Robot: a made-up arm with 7 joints. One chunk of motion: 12 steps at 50 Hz.
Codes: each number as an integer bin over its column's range. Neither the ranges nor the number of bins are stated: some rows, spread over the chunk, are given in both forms.
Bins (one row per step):
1: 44 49 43 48 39 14 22
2: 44 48 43 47 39 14 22
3: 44 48 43 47 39 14 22
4: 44 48 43 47 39 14 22
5: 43 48 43 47 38 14 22
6: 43 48 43 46 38 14 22
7: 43 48 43 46 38 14 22
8: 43 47 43 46 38 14 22
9: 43 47 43 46 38 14 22
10: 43 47 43 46 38 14 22
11: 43 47 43 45 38 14 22
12: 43 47 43 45 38 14 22
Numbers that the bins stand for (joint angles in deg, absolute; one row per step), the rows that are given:
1: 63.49 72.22 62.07 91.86 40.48 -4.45 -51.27
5: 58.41 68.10 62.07 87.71 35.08 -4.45 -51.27
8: 58.41 63.97 62.07 83.57 35.08 -4.45 -51.27
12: 58.41 63.97 62.07 79.43 35.08 -4.45 -51.27
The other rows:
2: 63.49 68.10 62.07 87.71 40.48 -4.45 -51.27
3: 63.49 68.10 62.07 87.71 40.48 -4.45 -51.27
4: 63.49 68.10 62.07 87.71 40.48 -4.45 -51.27
6: 58.41 68.10 62.07 83.57 35.08 -4.45 -51.27
7: 58.41 68.10 62.07 83.57 35.08 -4.45 -51.27
9: 58.41 63.97 62.07 83.57 35.08 -4.45 -51.27
10: 58.41 63.97 62.07 83.57 35.08 -4.45 -51.27
11: 58.41 63.97 62.07 79.43 35.08 -4.45 -51.27

